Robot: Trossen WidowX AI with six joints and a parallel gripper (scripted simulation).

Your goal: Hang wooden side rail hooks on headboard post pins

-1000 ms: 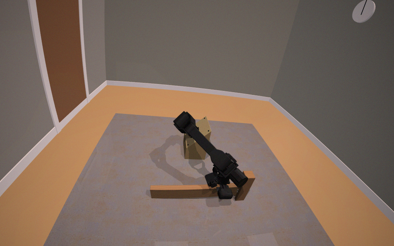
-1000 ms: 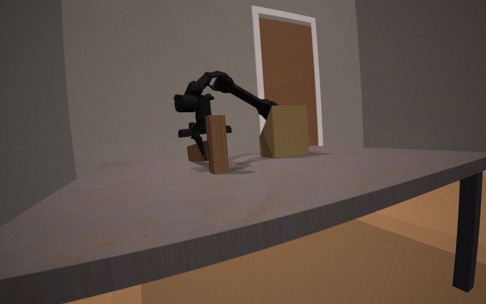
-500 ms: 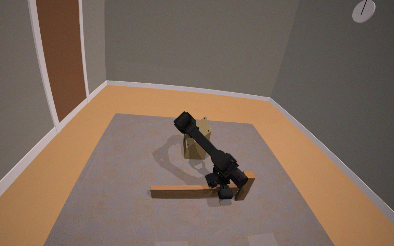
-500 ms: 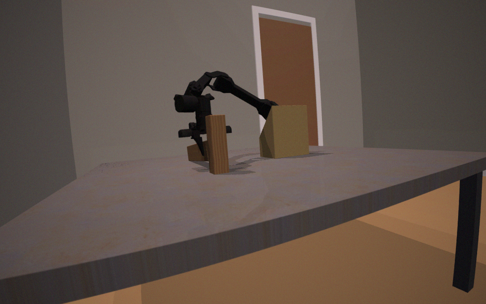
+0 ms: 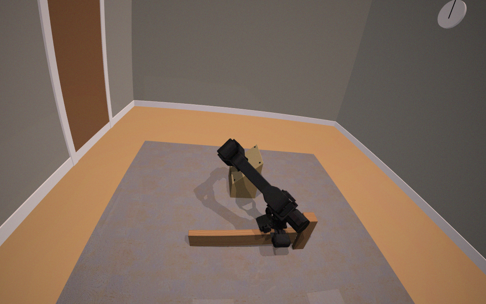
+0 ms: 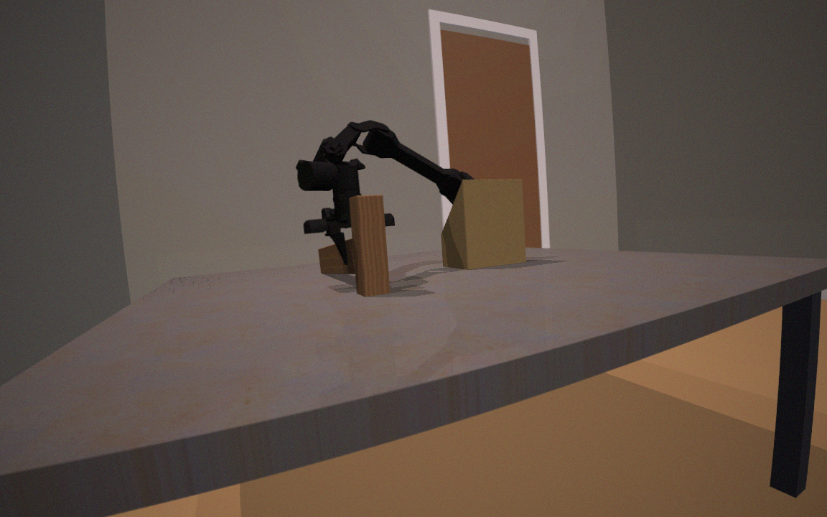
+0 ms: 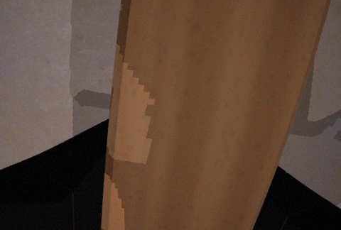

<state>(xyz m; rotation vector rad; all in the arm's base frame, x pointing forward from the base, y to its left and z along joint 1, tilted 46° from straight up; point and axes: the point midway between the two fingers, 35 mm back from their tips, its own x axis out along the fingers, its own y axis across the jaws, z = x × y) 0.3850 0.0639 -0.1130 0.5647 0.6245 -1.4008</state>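
My gripper tip is now 120 mm to the right of the headboard post, 40 mm below it and 10 mm past it.
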